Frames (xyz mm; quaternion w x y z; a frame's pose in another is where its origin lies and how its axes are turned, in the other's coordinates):
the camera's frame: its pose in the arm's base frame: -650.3 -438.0 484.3 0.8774 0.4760 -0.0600 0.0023
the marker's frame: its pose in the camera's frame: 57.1 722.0 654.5 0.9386 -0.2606 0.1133 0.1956
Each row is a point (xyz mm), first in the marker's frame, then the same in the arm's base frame.
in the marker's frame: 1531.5 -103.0 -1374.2
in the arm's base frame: 737.0 479.6 439.6
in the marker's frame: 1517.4 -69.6 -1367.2
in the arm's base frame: 710.0 498.8 455.8
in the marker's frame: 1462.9 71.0 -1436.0
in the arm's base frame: 601.5 622.4 435.4
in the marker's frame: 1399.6 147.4 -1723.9
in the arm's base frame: 514.3 780.6 190.2
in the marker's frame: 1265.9 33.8 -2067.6
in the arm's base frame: 444.8 778.1 -189.3
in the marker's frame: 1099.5 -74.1 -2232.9
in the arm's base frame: 341.6 693.8 -410.5
